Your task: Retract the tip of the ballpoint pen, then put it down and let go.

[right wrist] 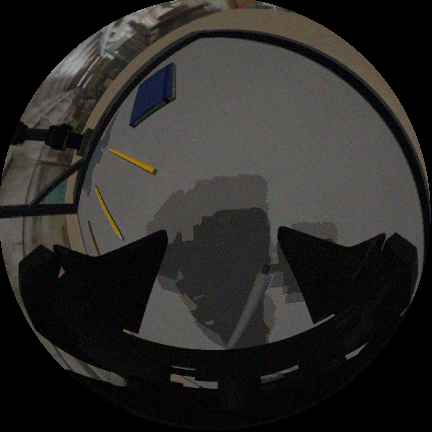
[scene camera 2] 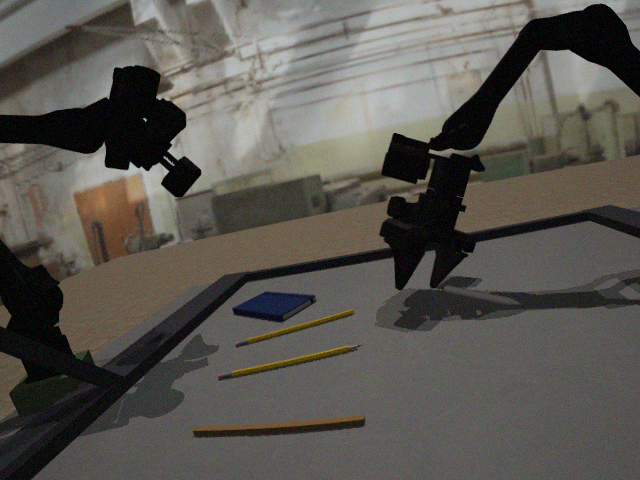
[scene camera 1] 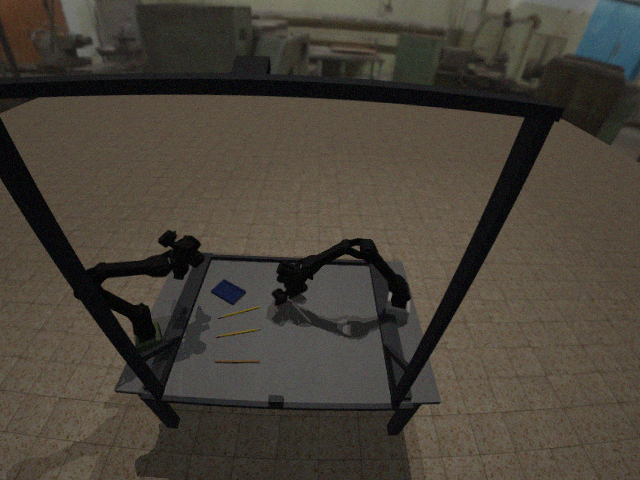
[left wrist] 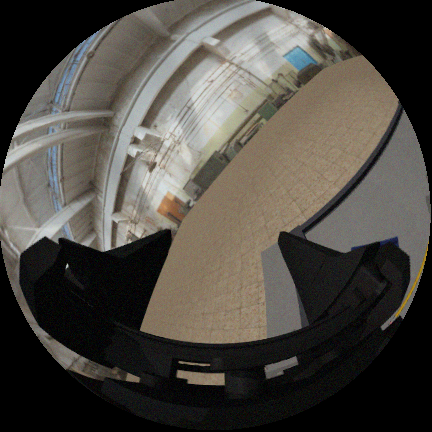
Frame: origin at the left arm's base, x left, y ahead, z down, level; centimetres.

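Seen in the pictures: left gripper, fingertip midpoint: [scene camera 2: 166,157] [left wrist: 226,236]; right gripper, fingertip midpoint: [right wrist: 223,234] [scene camera 2: 416,288]; left arm's base, link origin: [right wrist: 80,141] [scene camera 2: 51,370] [scene camera 1: 146,334]; right arm's base, link origin: [scene camera 1: 398,302].
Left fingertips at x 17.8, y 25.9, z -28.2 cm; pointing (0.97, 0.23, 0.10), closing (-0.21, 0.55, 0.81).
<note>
Pixels of each thing's top centre, then the offset from my left fingertips to it. Level surfaces: height alone.
- ballpoint pen, top centre: [right wrist: 243,326] [scene camera 2: 478,290] [scene camera 1: 301,311] dx -34.9, dy +37.3, dz +30.9 cm
- blue notebook, top centre: [scene camera 2: 272,302] [right wrist: 150,87] [scene camera 1: 228,290] dx -8.1, dy +12.1, dz +31.0 cm
- orange-brown stick, top centre: [scene camera 2: 272,425] [right wrist: 95,248] [scene camera 1: 237,361] dx -43.9, dy +3.6, dz +31.5 cm
- table, surface height: dz +32.2 cm
The ballpoint pen [scene camera 1: 301,312] [scene camera 2: 480,296] [right wrist: 248,309] is grey-white and lies on the table in the shadow of my right arm. In the right wrist view its dark end is up and its other end runs down to the gripper body's edge; whether the tip is out cannot be told. My right gripper [scene camera 2: 418,286] [right wrist: 223,234] is open and empty, pointing down close above the table, beside the pen's dark end in scene camera 2. My left gripper [left wrist: 226,236] is open and empty, raised over the table's left side, far from the pen.
A blue notebook [scene camera 1: 228,291] [scene camera 2: 273,305] [right wrist: 154,94], two yellow pencils [scene camera 1: 238,312] [scene camera 1: 238,333] [scene camera 2: 294,328] [scene camera 2: 289,361] and an orange-brown stick [scene camera 1: 237,361] [scene camera 2: 279,426] lie left of the pen in the scene views. A dark frame stands around the table [scene camera 1: 330,382].
</note>
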